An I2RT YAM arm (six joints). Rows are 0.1 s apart.
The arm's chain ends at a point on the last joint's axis. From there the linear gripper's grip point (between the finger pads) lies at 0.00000 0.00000 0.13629 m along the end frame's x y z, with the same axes.
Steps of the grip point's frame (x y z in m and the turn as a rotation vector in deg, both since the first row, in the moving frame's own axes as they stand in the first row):
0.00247 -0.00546 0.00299 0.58 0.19 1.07
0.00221 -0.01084 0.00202 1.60 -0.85 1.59
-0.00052 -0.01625 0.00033 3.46 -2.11 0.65
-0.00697 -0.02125 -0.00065 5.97 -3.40 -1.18
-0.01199 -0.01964 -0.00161 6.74 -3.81 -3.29
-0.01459 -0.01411 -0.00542 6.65 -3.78 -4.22
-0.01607 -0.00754 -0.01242 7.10 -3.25 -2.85
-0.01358 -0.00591 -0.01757 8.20 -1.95 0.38
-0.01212 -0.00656 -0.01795 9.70 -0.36 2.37
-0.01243 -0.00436 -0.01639 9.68 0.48 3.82
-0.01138 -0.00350 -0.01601 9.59 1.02 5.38
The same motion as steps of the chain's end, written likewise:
0.00201 -0.00408 0.00300 0.58 0.19 1.07
0.00418 -0.00701 0.00209 1.60 -0.85 1.59
0.00445 -0.00800 0.00067 3.46 -2.11 0.65
0.00124 -0.00717 0.00033 5.97 -3.40 -1.18
-0.00250 -0.00392 -0.00037 6.74 -3.81 -3.29
-0.00505 0.00132 -0.00421 6.65 -3.78 -4.22
-0.00795 0.00910 -0.01116 7.10 -3.25 -2.85
-0.00902 0.01354 -0.01610 8.20 -1.95 0.38
-0.01174 0.01641 -0.01600 9.70 -0.36 2.37
-0.01433 0.01850 -0.01445 9.68 0.48 3.82
-0.01486 0.01906 -0.01409 9.59 1.02 5.38

